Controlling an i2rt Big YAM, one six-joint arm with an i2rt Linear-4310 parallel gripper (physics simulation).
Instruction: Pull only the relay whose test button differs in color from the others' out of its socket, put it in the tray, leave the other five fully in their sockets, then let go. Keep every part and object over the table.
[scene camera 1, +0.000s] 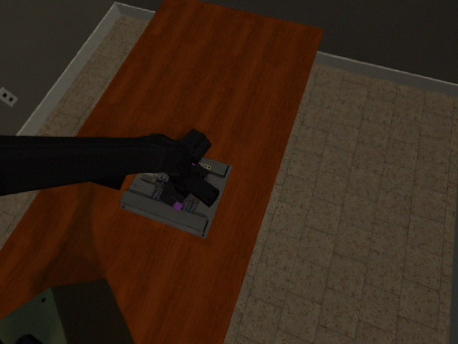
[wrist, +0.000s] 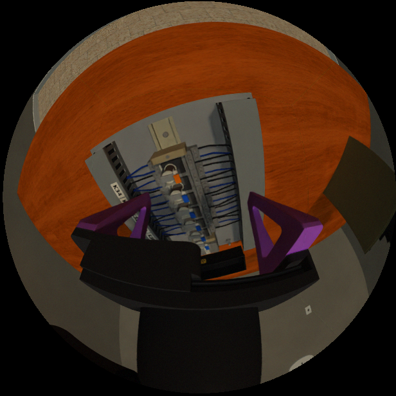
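Note:
In the wrist view the relay with the orange test button (wrist: 177, 178) sits in the far-end socket, beside the beige end block. Several relays with blue test buttons (wrist: 185, 198) stand in the row behind it, towards the gripper; the nearest are small and partly hidden. In scene camera 1 the arm hides most of the row. My gripper (scene camera 1: 185, 185) (wrist: 198, 197) is open and empty above the panel (scene camera 1: 165, 214) (wrist: 200, 112), its purple fingers on either side of the relay row. The black tray (scene camera 1: 112, 183) (wrist: 223, 264) is partly hidden by the arm or gripper.
Grey wiring ducts (wrist: 245, 150) flank the row, with blue and black wires (wrist: 217, 172) running to the sockets. A dark olive box (scene camera 1: 90, 310) (wrist: 357, 195) stands to one side. The orange-brown table (scene camera 1: 220, 85) (wrist: 200, 60) lies under the panel.

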